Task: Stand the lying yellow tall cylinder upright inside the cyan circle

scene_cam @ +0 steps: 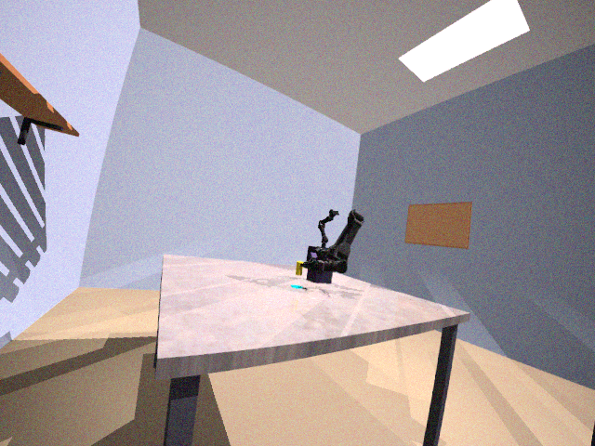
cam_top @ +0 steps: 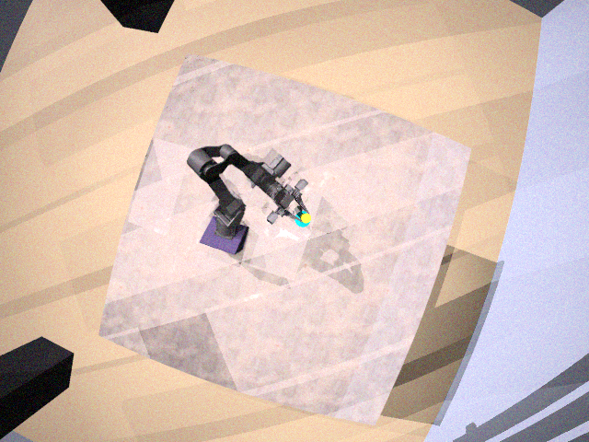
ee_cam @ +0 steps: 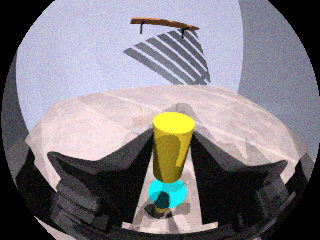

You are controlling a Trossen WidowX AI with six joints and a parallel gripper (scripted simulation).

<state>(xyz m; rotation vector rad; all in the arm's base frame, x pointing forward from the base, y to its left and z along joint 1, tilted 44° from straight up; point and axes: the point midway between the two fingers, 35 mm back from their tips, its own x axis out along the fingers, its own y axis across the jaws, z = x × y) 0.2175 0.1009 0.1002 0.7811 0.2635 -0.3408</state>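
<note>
My gripper tip is now 12 cm above the cyan circle. The rest, counted from my gripper tip: yellow cylinder 2 cm below.
</note>
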